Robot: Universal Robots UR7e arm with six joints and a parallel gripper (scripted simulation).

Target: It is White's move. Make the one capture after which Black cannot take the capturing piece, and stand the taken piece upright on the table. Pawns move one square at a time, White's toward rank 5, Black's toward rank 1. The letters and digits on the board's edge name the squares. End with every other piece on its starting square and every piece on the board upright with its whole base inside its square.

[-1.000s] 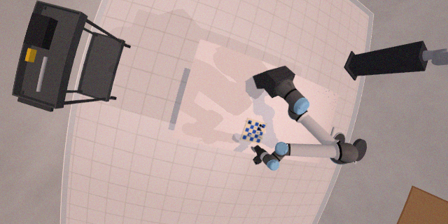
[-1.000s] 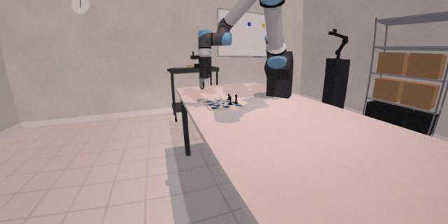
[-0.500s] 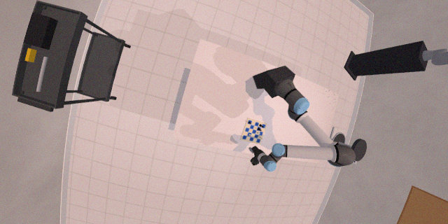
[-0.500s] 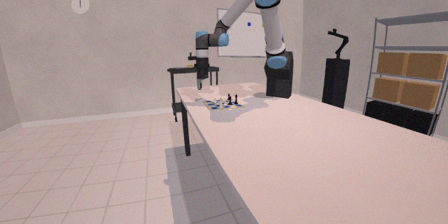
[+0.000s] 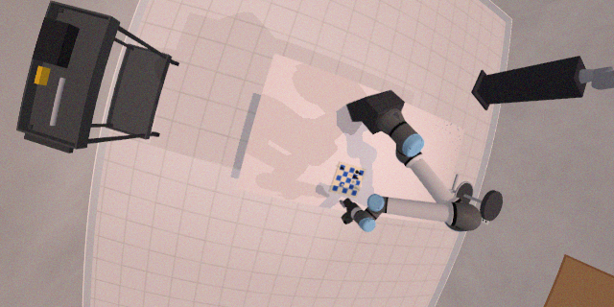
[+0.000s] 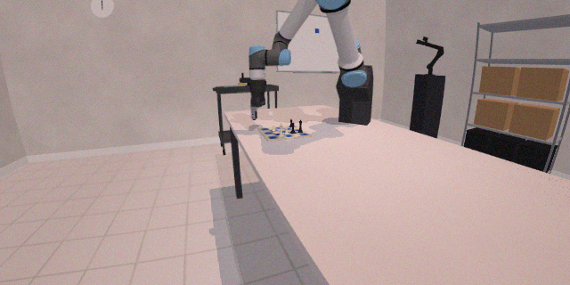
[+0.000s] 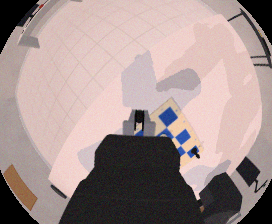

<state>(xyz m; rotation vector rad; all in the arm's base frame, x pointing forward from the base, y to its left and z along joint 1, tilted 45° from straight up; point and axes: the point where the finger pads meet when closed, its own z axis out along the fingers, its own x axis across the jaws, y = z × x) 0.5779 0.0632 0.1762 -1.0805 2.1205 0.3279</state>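
Now: the blue-and-cream chessboard 14 cm behind my hand and 9 cm below it. The rest, counted from my hand: black pawn 1 cm below.
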